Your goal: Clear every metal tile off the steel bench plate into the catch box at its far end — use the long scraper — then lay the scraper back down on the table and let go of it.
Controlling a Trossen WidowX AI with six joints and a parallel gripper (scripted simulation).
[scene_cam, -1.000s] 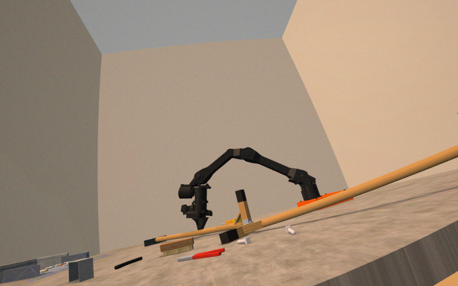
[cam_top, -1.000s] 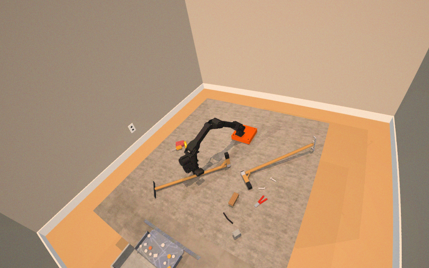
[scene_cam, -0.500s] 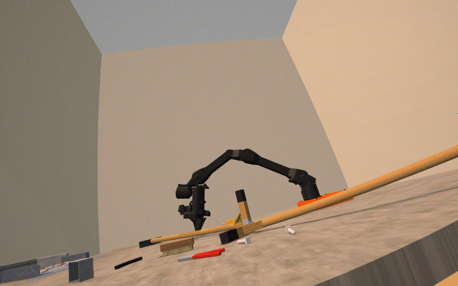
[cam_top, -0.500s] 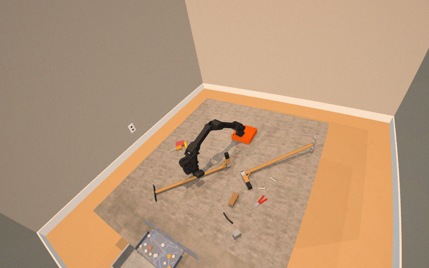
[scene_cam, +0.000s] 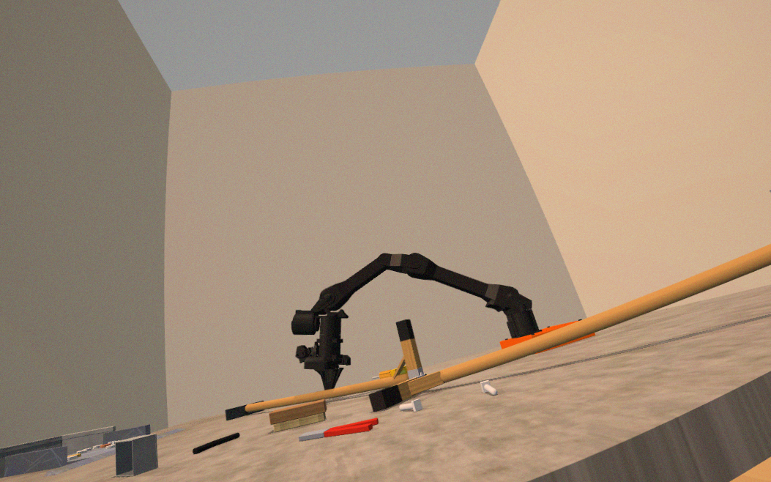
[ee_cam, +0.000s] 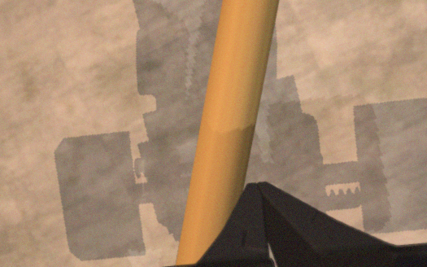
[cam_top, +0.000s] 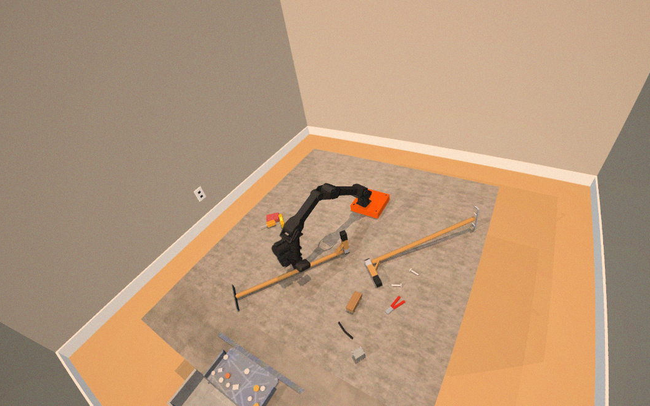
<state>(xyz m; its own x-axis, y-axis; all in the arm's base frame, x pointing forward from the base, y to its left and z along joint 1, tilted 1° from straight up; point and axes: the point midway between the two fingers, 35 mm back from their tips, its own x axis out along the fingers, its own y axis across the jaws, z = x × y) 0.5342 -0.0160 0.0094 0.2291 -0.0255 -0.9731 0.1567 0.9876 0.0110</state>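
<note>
The long scraper is 5 cm above my gripper tip, 2 cm ahead of it and 1 cm to the left of it. The rest, counted from my gripper tip: wooden block: 34 cm to the left, 3 cm behind; then orange-handled screwdriver: 35 cm to the right, 13 cm behind; then black strip: 39 cm to the left, 9 cm ahead, 1 cm below.
</note>
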